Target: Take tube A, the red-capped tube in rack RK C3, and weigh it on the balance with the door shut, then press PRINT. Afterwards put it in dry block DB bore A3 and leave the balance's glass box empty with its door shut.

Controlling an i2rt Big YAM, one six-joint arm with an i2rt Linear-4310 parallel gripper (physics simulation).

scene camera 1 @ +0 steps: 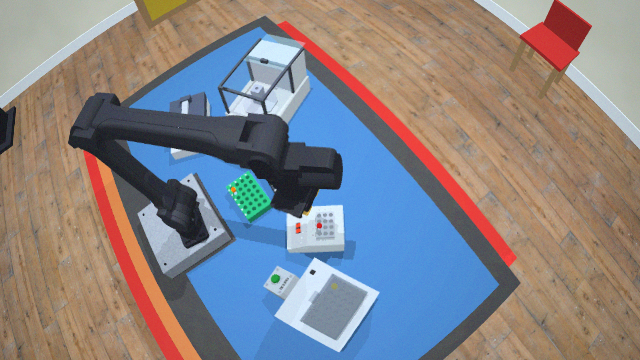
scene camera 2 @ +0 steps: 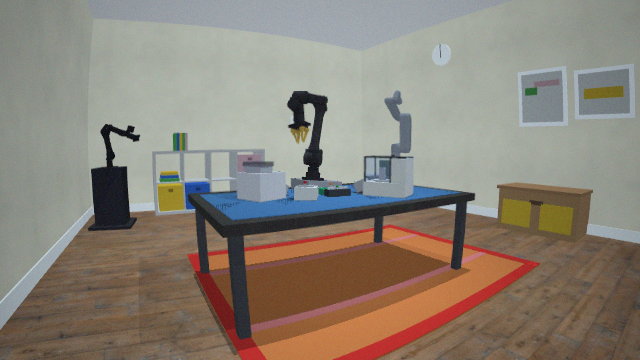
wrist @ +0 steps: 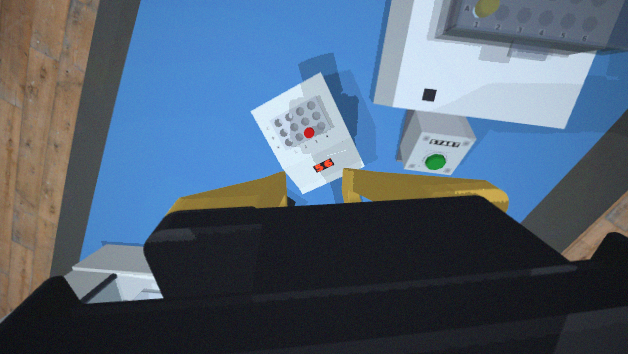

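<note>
Tube A, seen by its red cap (scene camera 1: 319,225) (wrist: 309,132), stands in the white dry block (scene camera 1: 300,242) (wrist: 270,112), in row A, third bore. The block's display reads 56. My gripper (scene camera 2: 299,142) (wrist: 314,181) is partly open and empty, well above the block; its fingertips are mostly hidden in scene camera 1. The balance (scene camera 1: 300,102) (scene camera 2: 387,189) stands at the back; no tube shows on its pan (scene camera 1: 257,95). I cannot tell whether its glass door is shut. Its PRINT button is hidden behind the arm. A green rack (scene camera 1: 250,217) holds an orange-capped tube (scene camera 1: 233,189).
A large white device (scene camera 1: 290,310) (wrist: 480,95) with a grey well plate and a yellow-capped tube stands beside the dry block. A START box (scene camera 1: 287,292) (wrist: 410,137) with a green button adjoins it. A grey-lidded device (scene camera 1: 199,102) stands near the balance. A black rack (scene camera 2: 337,192) is beside the green one.
</note>
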